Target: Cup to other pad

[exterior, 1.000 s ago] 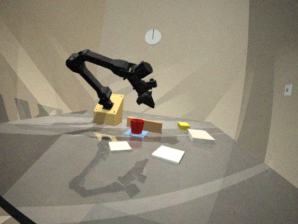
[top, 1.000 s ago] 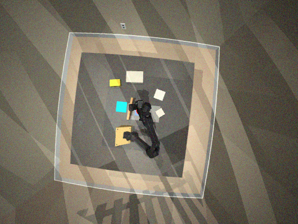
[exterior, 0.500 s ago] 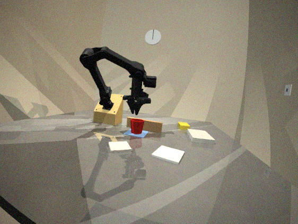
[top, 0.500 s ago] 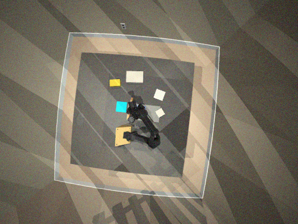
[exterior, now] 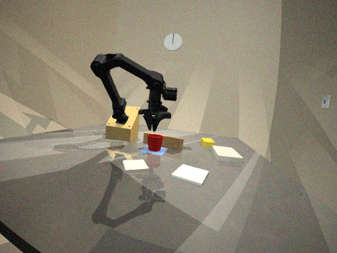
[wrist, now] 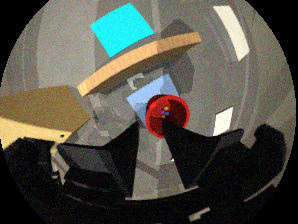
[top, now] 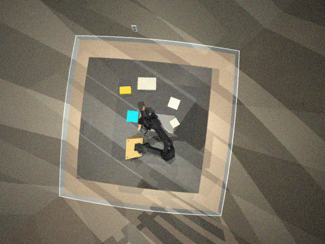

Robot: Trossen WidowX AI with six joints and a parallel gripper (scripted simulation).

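Now: the cup 5 cm below my gripper tip, 3 cm ahead of it and 2 cm to the right of it. From my gripper tip the other things lie so: cyan pad 19 cm to the left, 10 cm below, 4 cm ahead; then wooden bar 9 cm to the left, 7 cm below, 4 cm ahead; then light blue pad 10 cm below, 3 cm ahead, 2 cm to the right.
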